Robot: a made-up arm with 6 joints.
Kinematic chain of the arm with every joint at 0, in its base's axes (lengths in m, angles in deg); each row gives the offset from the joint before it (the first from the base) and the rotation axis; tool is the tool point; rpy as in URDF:
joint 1: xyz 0 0 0.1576 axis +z
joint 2: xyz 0 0 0 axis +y
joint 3: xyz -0.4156 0 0.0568 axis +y
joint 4: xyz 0.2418 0 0.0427 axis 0.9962 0 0.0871
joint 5: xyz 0 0 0 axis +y
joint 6: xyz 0.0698 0 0.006 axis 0.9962 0 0.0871
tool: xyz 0 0 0 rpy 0 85 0
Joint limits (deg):
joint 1: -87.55..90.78
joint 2: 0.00..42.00
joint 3: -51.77..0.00
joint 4: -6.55..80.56
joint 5: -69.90..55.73
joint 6: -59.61..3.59
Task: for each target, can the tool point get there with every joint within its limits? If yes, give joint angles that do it. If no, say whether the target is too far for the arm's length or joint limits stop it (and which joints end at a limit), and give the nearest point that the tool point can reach.
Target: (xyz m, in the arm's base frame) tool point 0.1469 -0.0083 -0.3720
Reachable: no: joint limits stop it (at a limit: joint 1, joint 2, joint 3, joint 4, joint 5) | nearest point 0.0084 -0.1295 0.2032 | short by 0.604 m
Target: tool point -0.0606 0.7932 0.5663
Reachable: no: too far | nearest point -0.0260 0.3403 0.4870 | short by 0.461 m
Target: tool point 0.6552 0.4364 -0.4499
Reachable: no: too far | nearest point 0.0350 0.1326 0.2194 | short by 0.962 m
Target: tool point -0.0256 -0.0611 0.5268
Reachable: yes | joints 54.87 26.12 -40.87 54.88 -14.45 -27.03
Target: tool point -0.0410 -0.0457 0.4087
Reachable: yes | joints 11.11 26.00 -14.38 50.19 -43.42 -30.25
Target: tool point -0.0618 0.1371 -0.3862
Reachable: no: joint limits stop it (at a limit: joint 2, joint 3, joint 5) | nearest point -0.0532 0.1181 0.2028 | short by 0.589 m
